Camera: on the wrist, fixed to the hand. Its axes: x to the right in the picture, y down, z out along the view.
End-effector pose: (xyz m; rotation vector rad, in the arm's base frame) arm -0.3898 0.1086 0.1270 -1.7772 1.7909 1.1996
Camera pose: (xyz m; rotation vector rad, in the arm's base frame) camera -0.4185 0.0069 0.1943 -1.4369 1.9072 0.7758
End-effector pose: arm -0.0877 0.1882 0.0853 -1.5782 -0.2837 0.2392
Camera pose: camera -0.0325 0.0927 0.0259 -1.1430 -0.2065 0.3606
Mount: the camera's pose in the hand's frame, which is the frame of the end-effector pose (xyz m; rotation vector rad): 0.0196 0.0628 -0.1066 0.4440 -0.0501 0.0577
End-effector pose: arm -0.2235 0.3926 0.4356 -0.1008 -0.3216 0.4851
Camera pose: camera -0.2000 0.4551 0.3296 0.3347 -0.2541 0.6066
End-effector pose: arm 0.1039 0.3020 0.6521 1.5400 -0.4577 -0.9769
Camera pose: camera 0.2137 0.3385 0.7000 1.8872 -0.7901 -0.9088
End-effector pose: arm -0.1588 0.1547 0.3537 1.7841 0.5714 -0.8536
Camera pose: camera -0.0711 0.2317 0.3991 2.1586 0.3090 -1.0399
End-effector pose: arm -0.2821 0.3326 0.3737 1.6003 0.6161 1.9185
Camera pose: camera -0.3974 0.3002 0.4102 1.9439 1.0405 1.8631
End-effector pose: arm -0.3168 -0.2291 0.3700 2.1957 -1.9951 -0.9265
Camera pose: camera -0.3260 -0.2964 0.4753 -1.9184 2.0490 0.4787
